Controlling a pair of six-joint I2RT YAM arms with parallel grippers.
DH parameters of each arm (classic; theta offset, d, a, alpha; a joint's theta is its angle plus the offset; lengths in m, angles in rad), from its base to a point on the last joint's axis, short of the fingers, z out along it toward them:
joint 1: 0 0.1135 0.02 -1.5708
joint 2: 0 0 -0.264 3.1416
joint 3: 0.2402 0 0.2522 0
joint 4: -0.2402 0 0.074 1.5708
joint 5: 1.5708 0 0 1.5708
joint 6: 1.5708 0.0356 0 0
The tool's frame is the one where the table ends.
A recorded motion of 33 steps. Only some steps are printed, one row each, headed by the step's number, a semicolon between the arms.
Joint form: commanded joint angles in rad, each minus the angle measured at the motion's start. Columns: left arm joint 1, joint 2, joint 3, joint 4, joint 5, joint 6; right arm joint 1, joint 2, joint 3, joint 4, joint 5, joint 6.
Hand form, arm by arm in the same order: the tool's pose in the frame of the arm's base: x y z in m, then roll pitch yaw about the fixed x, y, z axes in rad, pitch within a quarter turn. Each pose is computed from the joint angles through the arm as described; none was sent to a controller.
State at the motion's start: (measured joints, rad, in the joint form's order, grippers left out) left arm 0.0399 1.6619 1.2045 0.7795 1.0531 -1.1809; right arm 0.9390 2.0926 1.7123 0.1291 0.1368 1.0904
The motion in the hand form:
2: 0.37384 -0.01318 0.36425 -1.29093 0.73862 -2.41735; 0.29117 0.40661 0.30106 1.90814 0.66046 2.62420
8: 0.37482 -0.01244 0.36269 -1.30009 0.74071 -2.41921; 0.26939 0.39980 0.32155 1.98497 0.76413 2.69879
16: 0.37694 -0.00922 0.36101 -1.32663 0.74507 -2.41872; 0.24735 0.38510 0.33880 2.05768 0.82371 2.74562
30: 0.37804 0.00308 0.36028 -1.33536 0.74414 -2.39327; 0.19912 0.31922 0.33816 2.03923 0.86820 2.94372
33: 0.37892 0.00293 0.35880 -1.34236 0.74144 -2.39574; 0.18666 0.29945 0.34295 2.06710 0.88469 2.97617
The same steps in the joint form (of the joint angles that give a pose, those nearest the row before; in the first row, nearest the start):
2: 0.0073 -0.0087 0.0097 0.0797 -0.0067 -0.0005; 0.0183 -0.0373 0.0342 -0.0865 -0.0250 -0.1780
8: 0.0092 -0.0069 0.0104 0.0661 -0.0063 0.0135; 0.0499 -0.1108 0.0219 -0.1797 0.0125 -0.2822
16: 0.0174 -0.0067 0.0188 0.0136 -0.0091 0.0545; 0.0763 -0.2035 -0.0241 -0.2585 0.0630 -0.3365
30: 0.0499 -0.0043 0.0226 0.0010 -0.0065 0.0621; 0.0749 -0.5244 -0.4135 -0.1558 -0.1277 -0.4406
33: 0.0492 -0.0020 0.0228 -0.0079 -0.0084 0.0687; 0.0749 -0.6122 -0.4737 -0.1937 -0.1318 -0.4648

